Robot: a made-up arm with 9 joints.
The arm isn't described. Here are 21 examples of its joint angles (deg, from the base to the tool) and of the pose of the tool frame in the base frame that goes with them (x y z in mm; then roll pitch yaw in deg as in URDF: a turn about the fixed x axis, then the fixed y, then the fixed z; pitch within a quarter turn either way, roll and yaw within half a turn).
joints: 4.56 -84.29 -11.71 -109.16 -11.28 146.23 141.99 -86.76 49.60
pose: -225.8 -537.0 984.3 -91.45 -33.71 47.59
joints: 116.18 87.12 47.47 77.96 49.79 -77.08 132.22 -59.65 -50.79
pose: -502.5 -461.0 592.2 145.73 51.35 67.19
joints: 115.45 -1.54 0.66 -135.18 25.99 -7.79 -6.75 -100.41 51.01
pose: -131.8 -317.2 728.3 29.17 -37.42 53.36
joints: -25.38 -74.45 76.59 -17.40 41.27 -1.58 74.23 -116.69 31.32
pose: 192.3 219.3 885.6 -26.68 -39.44 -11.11
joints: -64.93 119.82 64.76 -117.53 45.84 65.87 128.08 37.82 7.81
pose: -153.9 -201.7 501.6 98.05 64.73 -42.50
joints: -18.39 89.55 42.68 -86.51 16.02 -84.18 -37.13 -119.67 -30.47
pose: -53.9 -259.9 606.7 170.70 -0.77 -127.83
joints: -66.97 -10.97 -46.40 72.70 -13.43 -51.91 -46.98 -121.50 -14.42
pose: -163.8 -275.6 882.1 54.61 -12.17 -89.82
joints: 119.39 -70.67 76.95 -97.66 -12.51 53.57 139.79 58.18 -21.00
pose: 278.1 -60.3 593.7 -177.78 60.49 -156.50
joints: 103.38 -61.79 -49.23 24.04 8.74 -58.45 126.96 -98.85 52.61
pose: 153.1 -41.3 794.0 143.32 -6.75 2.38
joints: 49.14 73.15 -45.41 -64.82 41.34 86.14 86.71 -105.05 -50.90
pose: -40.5 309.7 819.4 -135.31 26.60 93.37
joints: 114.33 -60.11 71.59 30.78 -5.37 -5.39 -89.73 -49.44 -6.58
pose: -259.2 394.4 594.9 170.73 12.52 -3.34
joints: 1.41 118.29 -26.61 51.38 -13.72 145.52 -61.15 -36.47 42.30
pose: 68.3 -192.4 580.8 -68.75 47.09 86.55
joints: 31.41 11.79 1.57 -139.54 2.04 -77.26 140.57 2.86 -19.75
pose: 33.6 -429.5 1113.1 -70.87 12.38 115.98
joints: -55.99 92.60 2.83 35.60 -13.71 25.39 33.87 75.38 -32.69
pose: -81.9 -281.9 900.7 62.45 55.21 -126.83
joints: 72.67 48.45 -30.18 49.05 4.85 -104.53 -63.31 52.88 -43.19
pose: 57.8 -247.8 649.6 -85.95 42.51 122.14
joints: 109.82 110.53 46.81 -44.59 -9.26 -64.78 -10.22 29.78 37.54
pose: 64.8 -234.5 700.1 -150.92 23.19 170.22
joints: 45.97 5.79 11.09 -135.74 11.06 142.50 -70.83 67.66 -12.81
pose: -39.8 -403.4 777.9 99.31 -40.47 31.09
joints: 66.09 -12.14 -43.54 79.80 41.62 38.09 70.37 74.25 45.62
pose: -229.5 -345.6 485.8 174.58 8.70 -13.61
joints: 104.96 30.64 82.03 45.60 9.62 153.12 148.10 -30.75 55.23
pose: -577.5 -33.3 291.2 13.48 -70.16 167.89
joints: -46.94 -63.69 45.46 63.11 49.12 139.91 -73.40 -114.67 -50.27
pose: -153.7 85.7 1249.6 151.94 9.22 175.67
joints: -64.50 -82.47 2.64 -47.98 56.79 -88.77 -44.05 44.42 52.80
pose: -172.7 -14.8 890.8 -98.80 -7.94 -3.60
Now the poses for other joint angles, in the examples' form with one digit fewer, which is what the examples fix.
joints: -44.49 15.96 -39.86 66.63 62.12 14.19 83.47 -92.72 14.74
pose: -156 -447 955 -57.6 -61.0 -143.2
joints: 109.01 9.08 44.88 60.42 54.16 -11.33 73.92 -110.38 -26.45
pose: -311 -214 210 -102.1 24.8 159.2
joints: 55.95 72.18 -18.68 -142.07 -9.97 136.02 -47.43 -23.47 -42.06
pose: -75 -18 1173 28.4 -38.4 55.9
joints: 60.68 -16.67 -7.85 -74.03 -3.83 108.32 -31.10 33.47 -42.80
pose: 8 -367 805 48.3 1.4 35.6
